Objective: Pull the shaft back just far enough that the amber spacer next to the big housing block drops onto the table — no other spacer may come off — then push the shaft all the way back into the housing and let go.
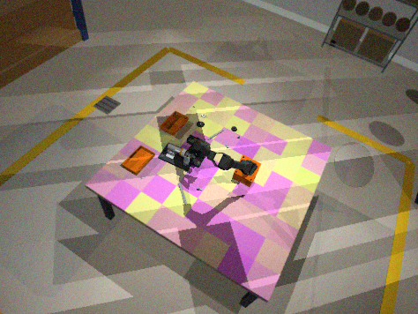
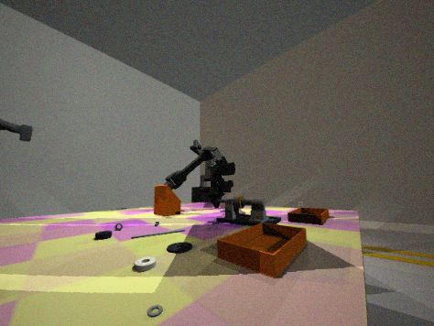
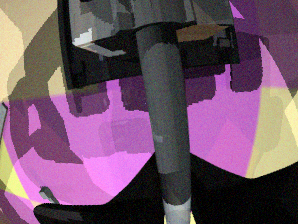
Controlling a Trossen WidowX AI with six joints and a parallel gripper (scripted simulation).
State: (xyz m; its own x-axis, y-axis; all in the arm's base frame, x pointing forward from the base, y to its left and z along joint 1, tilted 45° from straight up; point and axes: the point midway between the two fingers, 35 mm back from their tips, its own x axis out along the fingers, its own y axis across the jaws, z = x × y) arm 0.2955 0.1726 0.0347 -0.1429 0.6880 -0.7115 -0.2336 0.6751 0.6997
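My gripper tip is now 60 mm short of the grey shaft, 20 mm to the right of it and 30 mm below it. Also, from my gripper tip: black disc (240 mm ahead, 320 mm to the right, 40 mm below); then amber spacer (130 mm ahead, 30 mm to the left, 30 mm above).
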